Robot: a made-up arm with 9 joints. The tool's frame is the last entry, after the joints.
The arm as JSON. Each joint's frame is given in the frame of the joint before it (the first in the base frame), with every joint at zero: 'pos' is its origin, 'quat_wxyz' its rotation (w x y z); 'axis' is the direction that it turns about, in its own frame. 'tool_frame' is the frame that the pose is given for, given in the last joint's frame.
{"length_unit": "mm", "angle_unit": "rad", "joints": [
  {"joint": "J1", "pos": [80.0, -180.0, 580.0], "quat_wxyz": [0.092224, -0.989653, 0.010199, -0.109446], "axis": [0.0, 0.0, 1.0]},
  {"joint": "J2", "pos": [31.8, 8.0, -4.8], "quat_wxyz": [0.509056, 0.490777, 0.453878, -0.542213], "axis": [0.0, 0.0, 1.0]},
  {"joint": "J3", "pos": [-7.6, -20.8, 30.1], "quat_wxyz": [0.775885, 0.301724, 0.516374, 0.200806], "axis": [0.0, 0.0, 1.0]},
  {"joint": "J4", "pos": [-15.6, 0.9, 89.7], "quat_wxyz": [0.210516, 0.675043, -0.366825, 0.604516], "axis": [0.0, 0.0, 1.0]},
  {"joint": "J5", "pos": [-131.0, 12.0, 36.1], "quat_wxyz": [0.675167, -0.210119, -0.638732, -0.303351], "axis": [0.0, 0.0, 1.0]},
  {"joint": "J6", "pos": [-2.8, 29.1, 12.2], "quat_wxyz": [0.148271, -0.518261, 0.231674, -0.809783], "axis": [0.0, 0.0, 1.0]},
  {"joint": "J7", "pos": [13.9, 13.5, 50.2], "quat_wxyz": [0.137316, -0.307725, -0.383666, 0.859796], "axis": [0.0, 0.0, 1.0]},
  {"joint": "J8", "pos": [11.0, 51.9, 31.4], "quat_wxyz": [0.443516, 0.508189, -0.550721, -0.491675], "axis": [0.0, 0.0, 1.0]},
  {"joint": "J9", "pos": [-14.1, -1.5, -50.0], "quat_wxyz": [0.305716, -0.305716, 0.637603, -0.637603], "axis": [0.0, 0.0, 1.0]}
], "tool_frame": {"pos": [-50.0, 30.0, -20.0], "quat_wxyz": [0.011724, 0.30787, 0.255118, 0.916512]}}
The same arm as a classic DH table. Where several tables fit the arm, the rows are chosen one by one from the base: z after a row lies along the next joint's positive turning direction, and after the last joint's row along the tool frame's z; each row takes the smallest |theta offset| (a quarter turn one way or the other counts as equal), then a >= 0, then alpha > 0; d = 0 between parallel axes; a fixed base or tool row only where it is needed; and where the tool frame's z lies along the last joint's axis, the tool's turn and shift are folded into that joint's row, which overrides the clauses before.
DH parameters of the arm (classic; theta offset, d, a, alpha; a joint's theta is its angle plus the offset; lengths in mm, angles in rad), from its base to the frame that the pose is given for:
base (fixed): -0.8809 401.1 189.8 -2.8544
J1: -0.9309 -190.3 31.2 1.4643
J2: -0.268 20.3 -22.1 1.2822
J3: -0.0508 85.9 -10.9 1.7523
J4: -0.5774 14.7 79.5 1.4749
J5: -0.3437 121.2 -27.6 -1.2074
J6: 1.3379 51.6 0.7 -1.0284
J7: -1.1448 8 -52.7 1.6942
J8: 0.8829 -56.3 -10 1.5708
J9: -0.8916 -11.4 54.8 0.8227
tool (fixed): 0.866 -27.4 0 0

